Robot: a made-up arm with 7 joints.
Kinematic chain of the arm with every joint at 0, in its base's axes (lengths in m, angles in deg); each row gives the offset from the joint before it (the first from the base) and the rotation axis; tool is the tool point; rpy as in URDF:
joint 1: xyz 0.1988 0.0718 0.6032 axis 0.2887 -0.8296 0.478
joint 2: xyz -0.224 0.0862 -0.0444 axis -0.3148 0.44 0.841
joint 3: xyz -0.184 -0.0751 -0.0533 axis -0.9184 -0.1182 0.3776
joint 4: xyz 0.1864 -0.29 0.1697 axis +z
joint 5: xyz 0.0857 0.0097 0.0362 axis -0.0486 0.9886 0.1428
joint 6: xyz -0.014 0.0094 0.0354 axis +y
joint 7: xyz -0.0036 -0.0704 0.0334 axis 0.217 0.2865 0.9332
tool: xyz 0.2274 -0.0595 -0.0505 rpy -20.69 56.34 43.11
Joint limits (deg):
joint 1: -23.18..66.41
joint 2: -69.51..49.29
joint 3: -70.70..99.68
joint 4: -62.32..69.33
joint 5: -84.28..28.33
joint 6: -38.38..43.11
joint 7: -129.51..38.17
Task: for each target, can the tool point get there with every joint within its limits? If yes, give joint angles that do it. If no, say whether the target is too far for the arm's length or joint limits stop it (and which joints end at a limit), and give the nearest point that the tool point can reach.
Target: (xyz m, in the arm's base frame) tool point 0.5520 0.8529 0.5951
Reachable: no: joint limits stop it (at a limit: joint 1, joint 3, joint 5, joint 6) | nearest point 0.3404 0.6482 0.6760 | short by 0.305 m
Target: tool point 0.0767 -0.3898 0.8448
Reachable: yes | joints 26.77 1.36 8.18 -40.92 -58.84 0.64 13.54
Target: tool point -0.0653 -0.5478 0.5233
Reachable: yes | joints 45.65 -25.48 16.99 3.79 -4.73 -13.70 -81.06
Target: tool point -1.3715 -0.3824 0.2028
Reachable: no: too far | nearest point -0.7255 -0.1608 0.3195 | short by 0.693 m
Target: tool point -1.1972 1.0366 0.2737
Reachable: no: too far | nearest point -0.6301 0.3368 0.2482 | short by 0.901 m
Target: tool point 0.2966 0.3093 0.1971
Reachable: no: joint limits stop it (at a limit: joint 1, joint 2, joint 3, joint 4, joint 5, joint 6) | nearest point 0.2962 0.2582 0.1644 | short by 0.061 m
